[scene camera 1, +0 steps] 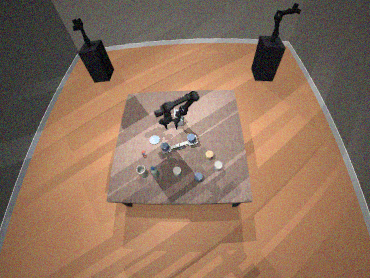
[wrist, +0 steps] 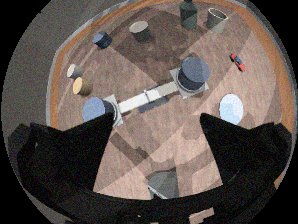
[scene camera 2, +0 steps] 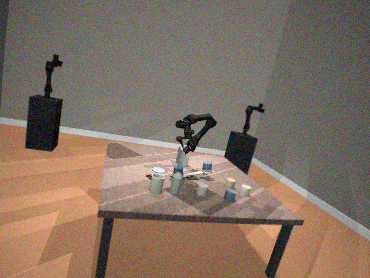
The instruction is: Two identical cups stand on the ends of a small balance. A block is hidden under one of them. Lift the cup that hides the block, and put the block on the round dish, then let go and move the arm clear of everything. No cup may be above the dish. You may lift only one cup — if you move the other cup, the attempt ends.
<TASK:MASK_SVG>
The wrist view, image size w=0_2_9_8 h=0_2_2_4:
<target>gripper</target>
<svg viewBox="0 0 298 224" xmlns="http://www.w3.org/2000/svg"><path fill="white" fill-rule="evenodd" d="M8 137L9 161L24 189L57 213L73 220L80 218L90 224L121 224L122 220L190 224L189 214L209 208L214 209L213 216L204 218L204 221L198 224L249 224L265 208L277 190L274 181L285 171L293 145L293 133L283 127L282 123L274 125L274 121L270 121L253 129L245 129L222 120L221 117L218 119L202 112L201 128L212 149L222 185L184 197L134 200L93 192L98 167L112 132L113 112L106 112L94 117L93 120L85 121L84 124L78 124L77 127L65 129L64 132L44 124L31 123L29 127L20 124Z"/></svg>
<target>small balance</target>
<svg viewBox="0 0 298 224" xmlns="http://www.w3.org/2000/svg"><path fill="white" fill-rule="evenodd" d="M209 85L205 81L205 84L201 85L200 89L196 89L196 91L190 91L190 89L182 87L180 81L178 81L178 73L180 73L181 67L170 69L170 75L173 76L174 80L172 83L154 85L154 87L145 89L144 92L138 93L132 99L125 100L124 103L117 104L114 93L102 100L113 104L114 128L117 125L124 124L121 113L137 108L138 113L141 115L141 113L148 112L150 109L169 103L169 93L180 91L182 99L186 99L186 97L206 91L206 89L209 89Z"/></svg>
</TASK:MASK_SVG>
